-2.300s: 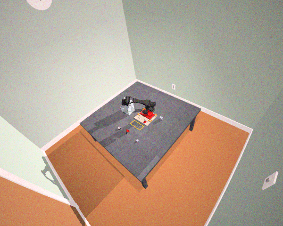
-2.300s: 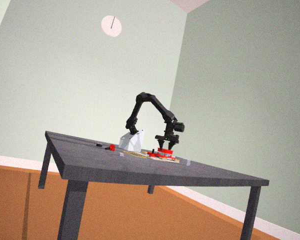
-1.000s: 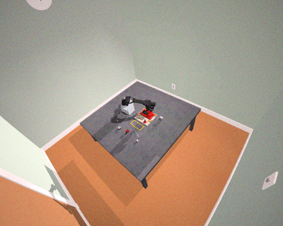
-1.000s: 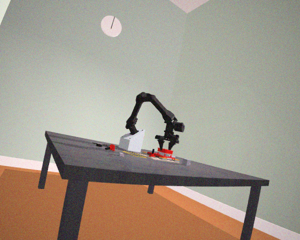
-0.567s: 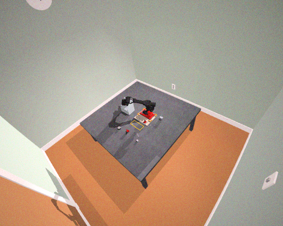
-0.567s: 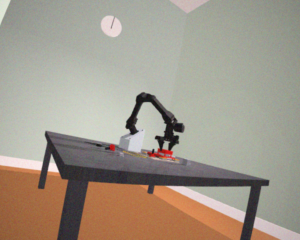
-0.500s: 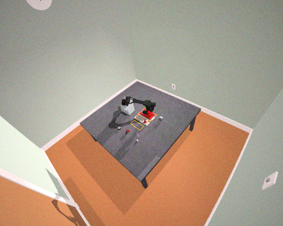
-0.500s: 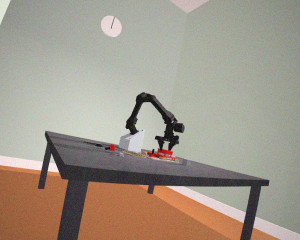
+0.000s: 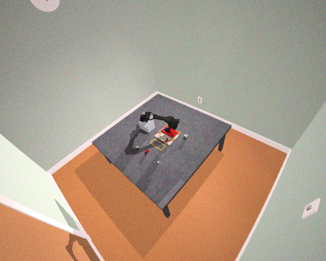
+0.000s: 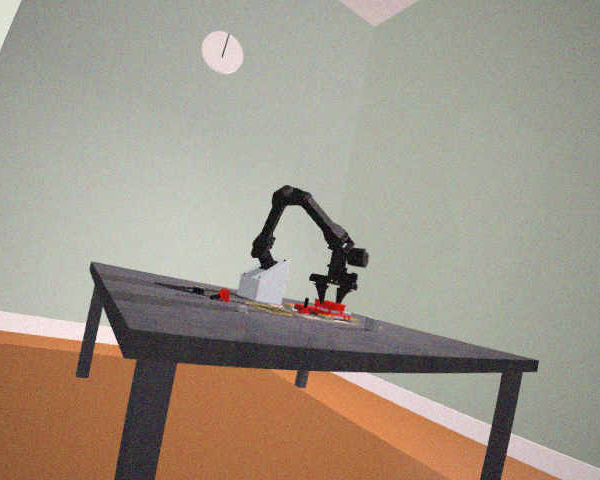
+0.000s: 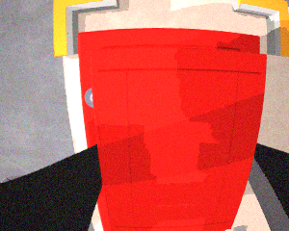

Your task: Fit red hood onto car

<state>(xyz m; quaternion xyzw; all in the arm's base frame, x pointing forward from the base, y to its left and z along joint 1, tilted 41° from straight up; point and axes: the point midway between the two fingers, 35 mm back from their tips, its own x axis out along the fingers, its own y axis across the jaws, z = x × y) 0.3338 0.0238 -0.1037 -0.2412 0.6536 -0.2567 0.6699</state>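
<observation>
Now: the grey engine block 2 cm below my gripper tip. Round my gripper tip: tan jig plate 4 cm below, 3 cm to the right, 3 cm behind; then red hood right at my gripper tip.
</observation>
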